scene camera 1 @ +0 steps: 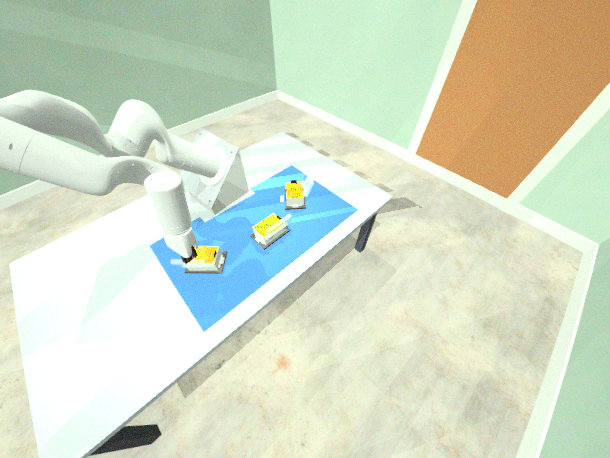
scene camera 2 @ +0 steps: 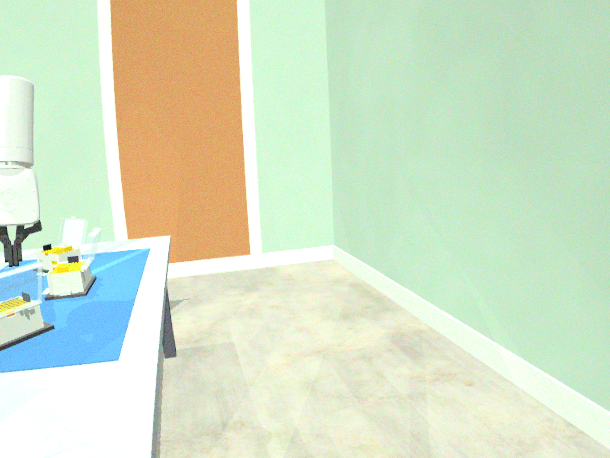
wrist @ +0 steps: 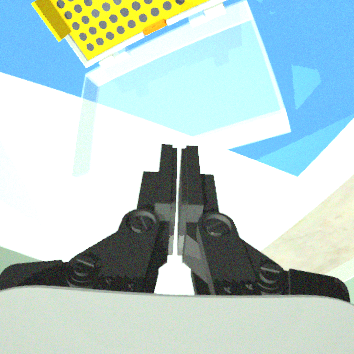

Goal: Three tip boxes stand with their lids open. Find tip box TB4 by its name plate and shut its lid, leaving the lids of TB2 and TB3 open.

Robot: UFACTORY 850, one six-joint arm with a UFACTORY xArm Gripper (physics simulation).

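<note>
The nearest tip box (scene camera 1: 204, 266) (scene camera 2: 20, 325) (wrist: 115, 21) is white with a yellow rack. Its clear lid (scene camera 1: 176, 262) (wrist: 190, 90) is open, leaning outward from the hinge side. My gripper (scene camera 1: 189, 259) (scene camera 2: 13, 264) (wrist: 177, 170) is shut and empty; in the wrist view its fingertips overlap the lid's outer edge. I cannot tell whether they touch it. The middle tip box (scene camera 1: 267, 233) (scene camera 2: 70, 283) and the far tip box (scene camera 1: 295, 201) (scene camera 2: 46, 262) also have open lids. No name plate is readable, so I cannot tell which box is TB4.
The boxes stand on a blue mat (scene camera 1: 210, 310) (scene camera 2: 100, 340) on a white table (scene camera 1: 100, 350) (scene camera 2: 75, 410). The arm's base (scene camera 1: 232, 185) stands behind the mat. The table's long edge runs past the mat, with floor beyond it.
</note>
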